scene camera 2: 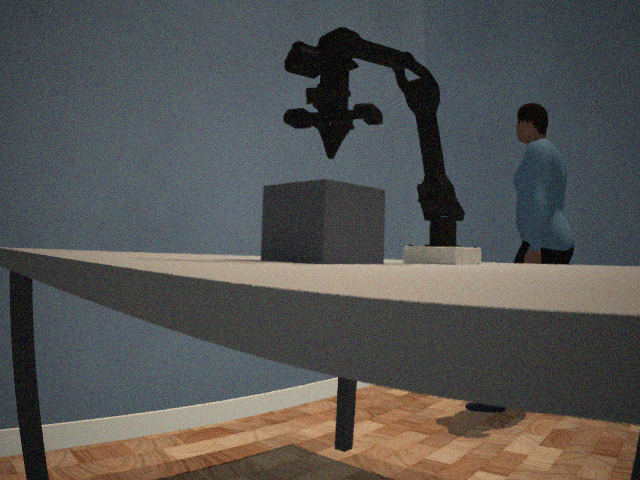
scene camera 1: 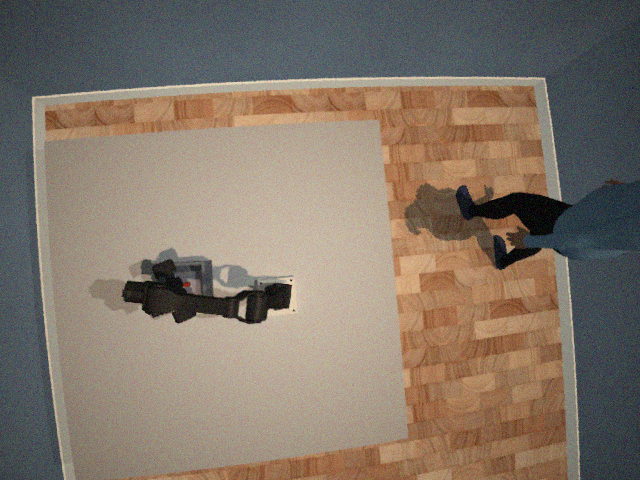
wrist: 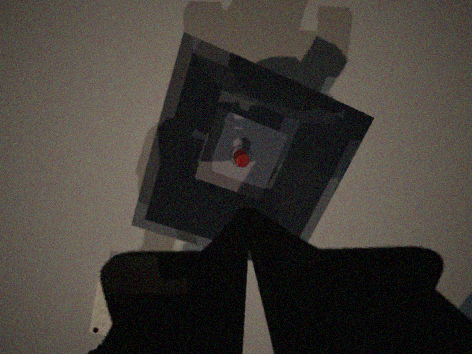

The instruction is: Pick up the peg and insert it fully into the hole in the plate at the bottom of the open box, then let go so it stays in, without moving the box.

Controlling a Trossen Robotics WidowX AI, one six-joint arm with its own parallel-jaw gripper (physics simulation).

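Where they show: gripper, fingertip midpoint: [scene camera 2: 330, 158] [wrist: 246, 215]; arm's base at its link origin: [scene camera 2: 443, 247] [scene camera 1: 282, 293].
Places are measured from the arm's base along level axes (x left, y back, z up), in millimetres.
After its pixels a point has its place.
Note:
The open grey box [scene camera 1: 208, 273] {x -62, y -265, z 38 mm} [scene camera 2: 354, 222] {x 62, y -337, z 33 mm} [wrist: 171, 95] {x 62, y -368, z 100 mm} stands on the table. In the wrist view a pale square plate [wrist: 270, 145] {x -44, y -370, z 20 mm} lies at its bottom. The red-topped peg [wrist: 242, 159] {x -16, y -343, z 50 mm} [scene camera 1: 186, 284] {x -20, y -337, z 49 mm} stands roughly upright near the plate's middle, inside the box. Its lower part and the hole are hard to make out, so how deep it sits cannot be told. My gripper [scene camera 2: 330, 155] {x -17, y -330, z 156 mm} [wrist: 246, 215] {x -17, y -330, z 156 mm} is shut and empty, pointing down above the box's top edge, apart from the peg. In scene camera 1 the arm hides the fingertips and part of the box; in scene camera 2 the walls hide the peg.
The box walls rise around the plate and peg. The arm's pale base plate [scene camera 1: 293, 302] {x 33, y 44, z 0 mm} [scene camera 2: 439, 255] {x 52, y -80, z -20 mm} is beside the box on the table [scene camera 1: 232, 387] {x 372, y -168, z -39 mm} [scene camera 2: 465, 286] {x 533, y -667, z -38 mm}. A person [scene camera 1: 594, 227] [scene camera 2: 541, 196] in a blue top stands beyond the table. Arm shadows fall across the box.

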